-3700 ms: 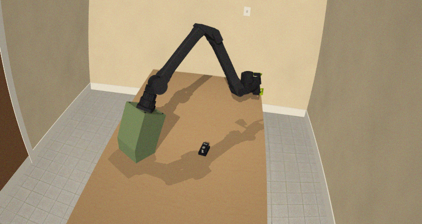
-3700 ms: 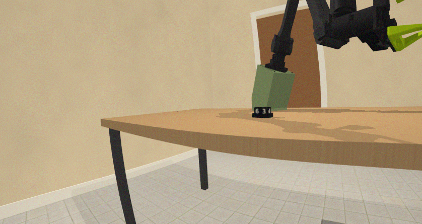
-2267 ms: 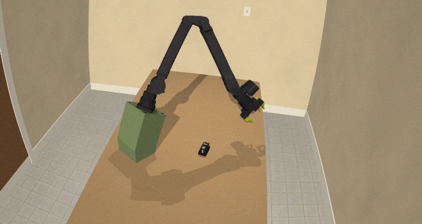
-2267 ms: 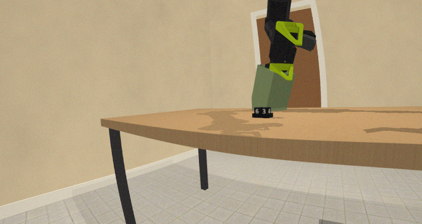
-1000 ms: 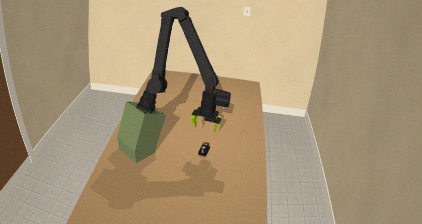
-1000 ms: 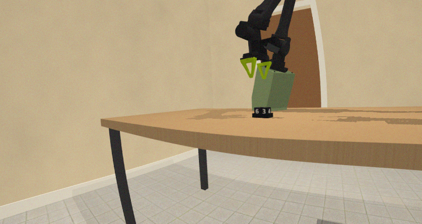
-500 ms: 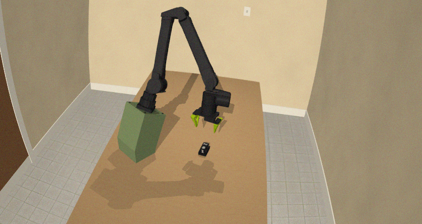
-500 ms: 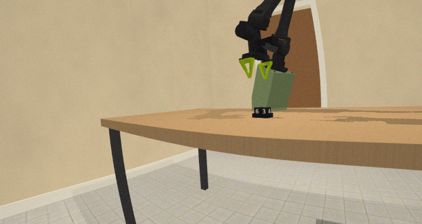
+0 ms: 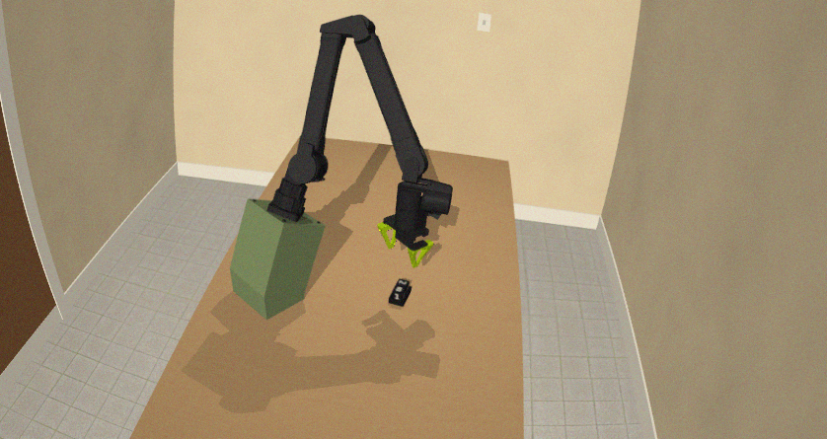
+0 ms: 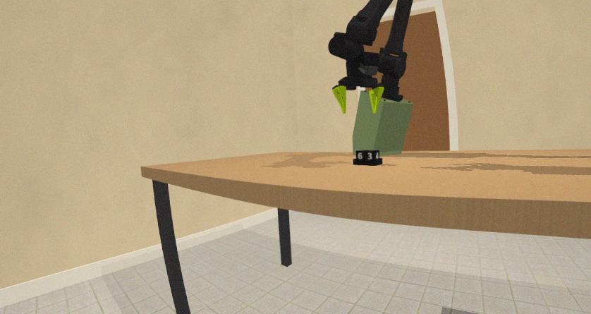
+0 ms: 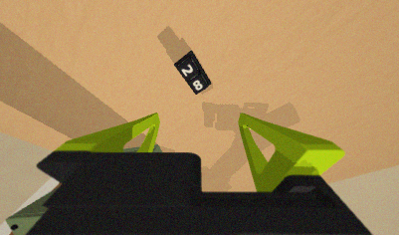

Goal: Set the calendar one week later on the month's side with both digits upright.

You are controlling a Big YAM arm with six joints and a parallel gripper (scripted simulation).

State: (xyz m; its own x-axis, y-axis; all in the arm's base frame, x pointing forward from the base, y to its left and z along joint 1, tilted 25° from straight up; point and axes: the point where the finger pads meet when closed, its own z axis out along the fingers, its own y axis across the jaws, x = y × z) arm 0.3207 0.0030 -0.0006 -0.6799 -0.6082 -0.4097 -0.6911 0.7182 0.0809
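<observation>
Now: hand 20 mm to the right of the black tray and 150 mm above it.
</observation>
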